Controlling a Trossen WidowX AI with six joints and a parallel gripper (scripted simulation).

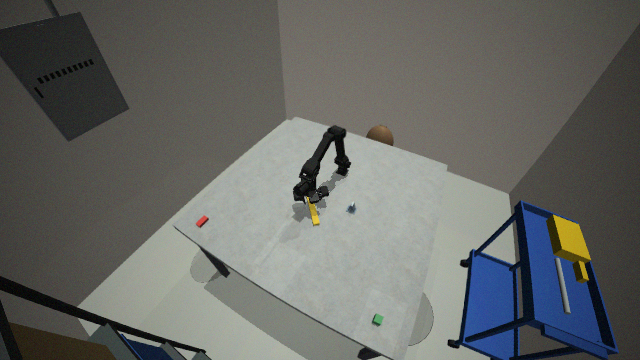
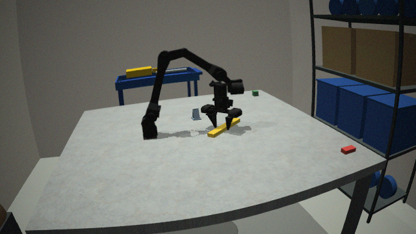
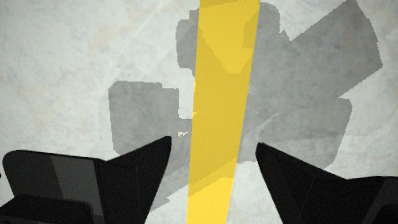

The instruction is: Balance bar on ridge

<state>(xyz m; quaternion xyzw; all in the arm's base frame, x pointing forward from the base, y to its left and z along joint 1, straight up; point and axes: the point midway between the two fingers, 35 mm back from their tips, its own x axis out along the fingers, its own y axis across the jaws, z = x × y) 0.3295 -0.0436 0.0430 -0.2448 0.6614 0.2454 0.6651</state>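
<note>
Right now the yellow bar is 20 mm ahead of my gripper tip and 20 mm to the left of it. Round my gripper tip: red block 410 mm ahead, 460 mm to the right; then green block 410 mm ahead, 540 mm to the left, 10 mm above.
</note>
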